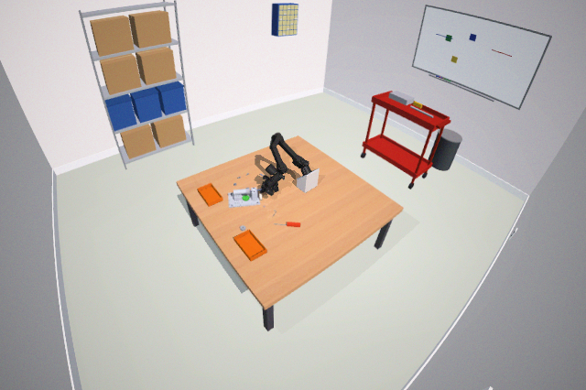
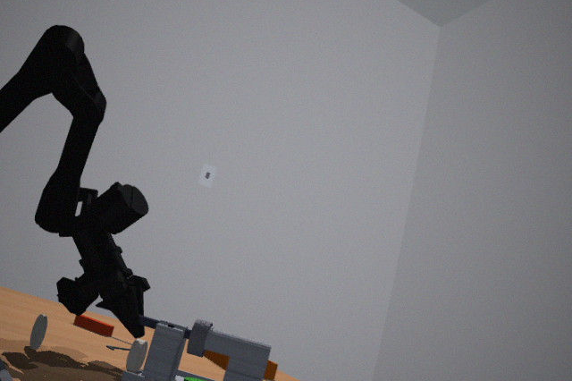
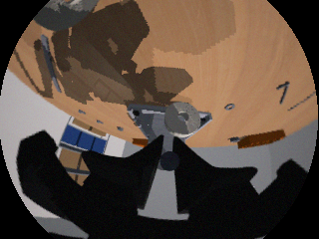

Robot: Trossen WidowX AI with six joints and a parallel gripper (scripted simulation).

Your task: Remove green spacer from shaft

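The green spacer lies 10 cm ahead of my gripper tip, 5 cm to the right of it and 4 cm below it. The rest, counted from my gripper tip: dark shaft (3 cm ahead, 2 cm to the right, 2 cm above).
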